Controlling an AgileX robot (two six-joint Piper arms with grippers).
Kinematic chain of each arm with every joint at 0, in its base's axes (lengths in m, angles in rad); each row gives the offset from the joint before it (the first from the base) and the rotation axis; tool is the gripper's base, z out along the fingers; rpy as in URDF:
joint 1: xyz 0 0 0.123 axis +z
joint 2: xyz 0 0 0 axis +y
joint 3: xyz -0.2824 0 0.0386 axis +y
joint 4: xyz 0.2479 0 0.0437 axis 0.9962 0 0.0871
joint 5: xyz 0 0 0 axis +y
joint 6: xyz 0.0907 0 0.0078 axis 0.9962 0 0.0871
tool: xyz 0 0 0 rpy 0 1.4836 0
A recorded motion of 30 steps. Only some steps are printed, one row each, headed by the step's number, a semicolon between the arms.
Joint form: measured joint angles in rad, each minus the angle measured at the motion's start. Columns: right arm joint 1, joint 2, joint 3, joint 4, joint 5, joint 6; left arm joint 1, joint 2, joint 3, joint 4, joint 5, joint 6.
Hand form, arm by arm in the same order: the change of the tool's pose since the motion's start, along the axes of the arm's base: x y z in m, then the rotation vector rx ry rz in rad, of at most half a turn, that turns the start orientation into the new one. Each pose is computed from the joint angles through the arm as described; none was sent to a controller.
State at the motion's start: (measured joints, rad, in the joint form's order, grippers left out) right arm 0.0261 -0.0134 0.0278 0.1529 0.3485 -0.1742; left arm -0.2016 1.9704 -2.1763 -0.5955 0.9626 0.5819
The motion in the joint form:
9: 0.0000 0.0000 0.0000 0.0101 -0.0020 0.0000; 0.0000 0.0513 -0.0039 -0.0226 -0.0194 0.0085
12: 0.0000 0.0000 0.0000 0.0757 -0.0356 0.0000; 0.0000 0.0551 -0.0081 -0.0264 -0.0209 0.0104
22: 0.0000 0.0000 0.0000 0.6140 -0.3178 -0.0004; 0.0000 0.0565 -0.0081 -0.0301 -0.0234 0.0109
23: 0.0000 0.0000 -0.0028 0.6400 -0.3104 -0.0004; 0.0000 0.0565 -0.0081 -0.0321 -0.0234 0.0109
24: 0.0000 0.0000 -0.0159 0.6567 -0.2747 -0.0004; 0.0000 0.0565 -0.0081 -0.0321 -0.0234 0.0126
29: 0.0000 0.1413 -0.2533 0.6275 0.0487 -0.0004; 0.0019 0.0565 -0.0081 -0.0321 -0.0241 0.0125
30: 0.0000 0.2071 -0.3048 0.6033 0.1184 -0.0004; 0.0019 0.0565 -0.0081 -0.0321 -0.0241 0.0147
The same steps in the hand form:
9: 0.0000 0.0003 0.0002 0.0101 -0.0017 0.0004; 0.0149 -0.0039 -0.0200 -0.0126 0.0307 0.0005
12: 0.0008 0.0016 0.0035 0.0769 -0.0330 -0.0012; 0.0157 -0.0042 -0.0203 -0.0155 0.0287 -0.0006
22: 0.0034 -0.0026 0.0291 0.6245 -0.2731 -0.0986; 0.0162 -0.0045 -0.0206 -0.0192 0.0286 -0.0004
23: 0.0033 -0.0021 0.0296 0.6505 -0.2669 -0.0963; 0.0162 -0.0046 -0.0205 -0.0211 0.0290 -0.0009
24: 0.0026 0.0003 0.0318 0.6673 -0.2459 -0.0764; 0.0162 -0.0046 -0.0205 -0.0200 0.0279 -0.0017
29: 0.0007 0.0201 0.0823 0.6205 -0.0480 0.1028; 0.0165 -0.0037 -0.0205 -0.0203 0.0274 0.0006
30: 0.0051 0.0236 0.0903 0.5905 0.0286 0.1256; 0.0165 -0.0037 -0.0205 -0.0190 0.0261 -0.0005

